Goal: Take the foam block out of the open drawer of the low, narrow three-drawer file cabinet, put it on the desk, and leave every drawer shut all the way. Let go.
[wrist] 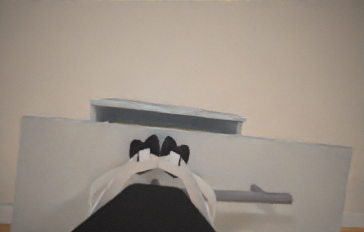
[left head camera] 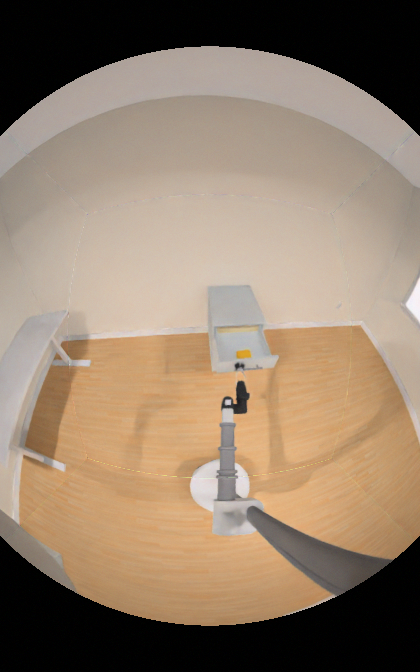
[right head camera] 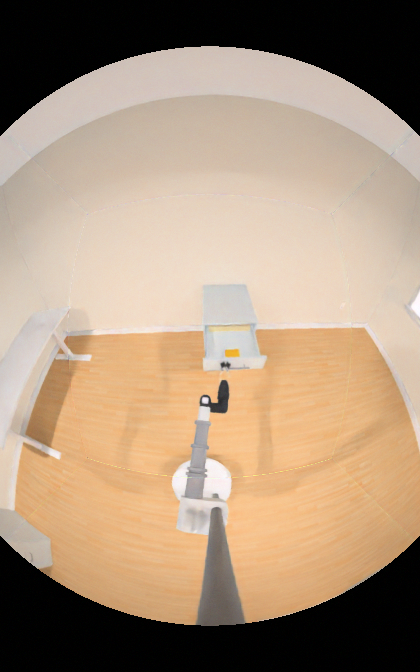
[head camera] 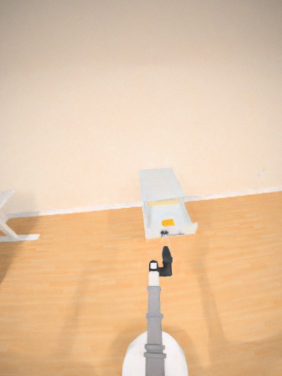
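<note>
The low grey-white file cabinet (head camera: 162, 186) (left head camera: 235, 307) (right head camera: 229, 305) (wrist: 167, 106) stands against the wall. One drawer (head camera: 189, 229) (left head camera: 270, 361) (right head camera: 257, 362) (wrist: 75, 150) is pulled well out; which level it is, I cannot tell. The orange-yellow foam block (head camera: 168, 222) (left head camera: 243, 354) (right head camera: 232, 352) lies inside, near the drawer's front; the front panel hides it in the wrist view. My gripper (head camera: 164, 233) (left head camera: 240, 366) (right head camera: 225, 365) (wrist: 160, 148) is shut and empty at the front panel, its tips above the grey bar handle (wrist: 255, 196). The white desk (head camera: 4, 199) (left head camera: 30, 360) (right head camera: 27, 355) stands at the left.
The desk's feet (left head camera: 45, 458) (right head camera: 40, 445) reach out over the floor at the left. A pale box-like piece of furniture (left head camera: 35, 555) (right head camera: 27, 540) shows at the lower left of both side head views. The wall (head camera: 140, 100) rises directly behind the cabinet.
</note>
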